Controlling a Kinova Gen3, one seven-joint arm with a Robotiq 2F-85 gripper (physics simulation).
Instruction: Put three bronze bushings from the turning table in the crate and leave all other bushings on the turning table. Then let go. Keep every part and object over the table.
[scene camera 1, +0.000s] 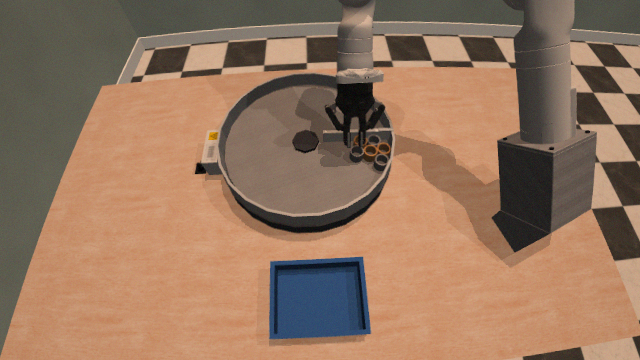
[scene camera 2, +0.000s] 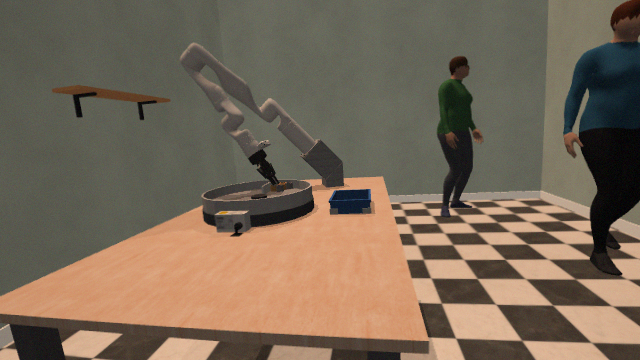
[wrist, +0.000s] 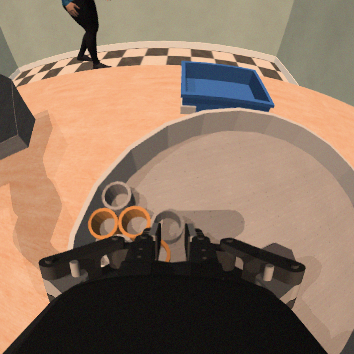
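Where they show: gripper, fingertip midpoint: (scene camera 1: 354, 146) (scene camera 2: 276, 184) (wrist: 172, 233); arm's base at its link origin: (scene camera 1: 545, 136) (scene camera 2: 309, 148).
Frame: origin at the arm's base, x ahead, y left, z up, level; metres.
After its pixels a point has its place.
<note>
The turning table (scene camera 1: 270, 175) @[x 0.562, y 0.000, z -0.160 m] (scene camera 2: 255, 206) @[x 0.679, y -0.018, z -0.146 m] (wrist: 260, 170) @[x 0.479, y 0.035, z -0.160 m] holds a cluster of bushings near its right wall in scene view 1. One bronze bushing (scene camera 1: 370, 157) @[x 0.332, y -0.037, z -0.141 m] (wrist: 134, 208) @[x 0.330, y -0.040, z -0.135 m] is in the middle, another (scene camera 1: 389, 148) @[x 0.287, y -0.059, z -0.135 m] (wrist: 103, 210) @[x 0.297, y -0.046, z -0.137 m] nearer the wall. The third bronze bushing (wrist: 166, 251) @[x 0.365, y -0.078, z -0.135 m] is partly hidden by the gripper. Grey bushings (scene camera 1: 356, 158) @[x 0.364, y -0.036, z -0.143 m] (scene camera 1: 381, 166) @[x 0.309, y -0.012, z -0.139 m] (wrist: 168, 212) @[x 0.363, y -0.039, z -0.141 m] (wrist: 117, 183) @[x 0.306, y -0.015, z -0.136 m] stand around them; another (scene camera 1: 374, 138) @[x 0.317, y -0.095, z -0.146 m] is at the back. My gripper (scene camera 1: 355, 144) @[x 0.369, y -0.061, z -0.131 m] (scene camera 2: 276, 183) @[x 0.369, y -0.061, z -0.131 m] (wrist: 172, 233) @[x 0.369, y -0.061, z -0.131 m] is partly open and empty, its fingertips low at the third bronze bushing. The blue crate (scene camera 1: 273, 300) @[x 0.535, y 0.275, z -0.164 m] (scene camera 2: 350, 205) @[x 0.539, y 0.273, z -0.183 m] (wrist: 225, 103) @[x 0.447, y 0.196, z -0.181 m] holds no bushings.
A grey divider bar (scene camera 1: 332, 135) @[x 0.419, y -0.094, z -0.133 m] runs behind the bushings to the wall. A dark hub (scene camera 1: 305, 141) @[x 0.484, y -0.091, z -0.152 m] is at the turning table's centre. A control box (scene camera 1: 211, 152) @[x 0.714, y -0.062, z -0.155 m] (scene camera 2: 232, 221) @[x 0.736, y -0.074, z -0.179 m] stands outside its wall. The robot's base (scene camera 1: 525, 180) @[x 0.040, y 0.073, z -0.050 m] stands at the right in scene view 1.
</note>
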